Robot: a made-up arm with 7 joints. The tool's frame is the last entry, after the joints.
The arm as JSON. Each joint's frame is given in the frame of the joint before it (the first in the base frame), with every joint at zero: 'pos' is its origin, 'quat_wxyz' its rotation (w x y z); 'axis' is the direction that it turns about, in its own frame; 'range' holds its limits. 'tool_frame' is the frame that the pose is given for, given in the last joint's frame.
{
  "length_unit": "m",
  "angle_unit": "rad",
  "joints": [
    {
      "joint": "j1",
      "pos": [
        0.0,
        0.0,
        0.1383
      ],
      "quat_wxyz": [
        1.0,
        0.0,
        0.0,
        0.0
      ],
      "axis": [
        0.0,
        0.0,
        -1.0
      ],
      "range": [
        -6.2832,
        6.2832
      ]
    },
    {
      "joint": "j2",
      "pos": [
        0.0,
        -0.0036,
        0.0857
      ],
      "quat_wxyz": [
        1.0,
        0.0,
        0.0,
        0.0
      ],
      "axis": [
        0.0,
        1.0,
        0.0
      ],
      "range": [
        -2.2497,
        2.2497
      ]
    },
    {
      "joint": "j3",
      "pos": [
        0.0,
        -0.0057,
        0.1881
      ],
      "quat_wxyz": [
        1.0,
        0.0,
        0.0,
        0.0
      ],
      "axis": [
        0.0,
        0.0,
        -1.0
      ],
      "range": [
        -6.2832,
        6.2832
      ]
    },
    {
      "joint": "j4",
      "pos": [
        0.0,
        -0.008,
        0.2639
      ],
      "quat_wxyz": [
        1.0,
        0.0,
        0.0,
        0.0
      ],
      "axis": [
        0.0,
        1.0,
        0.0
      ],
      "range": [
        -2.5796,
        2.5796
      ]
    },
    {
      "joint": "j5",
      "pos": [
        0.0,
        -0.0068,
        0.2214
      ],
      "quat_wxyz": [
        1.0,
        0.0,
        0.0,
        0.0
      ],
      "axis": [
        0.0,
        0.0,
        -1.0
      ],
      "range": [
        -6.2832,
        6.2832
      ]
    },
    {
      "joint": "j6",
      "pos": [
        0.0,
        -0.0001,
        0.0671
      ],
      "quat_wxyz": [
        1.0,
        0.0,
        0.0,
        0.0
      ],
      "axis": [
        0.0,
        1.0,
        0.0
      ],
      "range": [
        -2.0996,
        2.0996
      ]
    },
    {
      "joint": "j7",
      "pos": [
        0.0,
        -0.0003,
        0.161
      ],
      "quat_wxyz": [
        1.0,
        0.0,
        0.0,
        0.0
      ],
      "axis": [
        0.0,
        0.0,
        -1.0
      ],
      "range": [
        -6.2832,
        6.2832
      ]
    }
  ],
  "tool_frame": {
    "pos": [
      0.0,
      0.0,
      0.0
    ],
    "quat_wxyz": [
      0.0,
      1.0,
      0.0,
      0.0
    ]
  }
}
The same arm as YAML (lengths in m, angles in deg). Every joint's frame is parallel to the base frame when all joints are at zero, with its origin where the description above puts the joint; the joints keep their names.
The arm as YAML. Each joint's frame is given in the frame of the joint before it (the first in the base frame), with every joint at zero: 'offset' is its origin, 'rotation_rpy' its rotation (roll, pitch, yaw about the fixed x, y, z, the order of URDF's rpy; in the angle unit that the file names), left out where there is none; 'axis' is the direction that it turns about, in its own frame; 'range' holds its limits. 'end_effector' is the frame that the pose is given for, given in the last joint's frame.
length_unit: m
angle_unit: deg
chain:
  - id: j1
    offset: [0.0, 0.0, 0.1383]
    axis: [0.0, 0.0, -1.0]
    range: [-360.0, 360.0]
  - id: j2
    offset: [0.0, -0.0036, 0.0857]
    axis: [0.0, 1.0, 0.0]
    range: [-128.9, 128.9]
  - id: j3
    offset: [0.0, -0.0057, 0.1881]
    axis: [0.0, 0.0, -1.0]
    range: [-360.0, 360.0]
  - id: j4
    offset: [0.0, -0.008, 0.2639]
    axis: [0.0, 1.0, 0.0]
    range: [-147.8, 147.8]
  - id: j5
    offset: [0.0, -0.0068, 0.2214]
    axis: [0.0, 0.0, -1.0]
    range: [-360.0, 360.0]
  - id: j6
    offset: [0.0, -0.0001, 0.0671]
    axis: [0.0, 1.0, 0.0]
    range: [-120.3, 120.3]
  - id: j7
    offset: [0.0, -0.0003, 0.161]
    axis: [0.0, 0.0, -1.0]
    range: [-360.0, 360.0]
end_effector:
  offset: [0.0, 0.0, 0.0]
  rotation_rpy: [180.0, 0.0, 0.0]

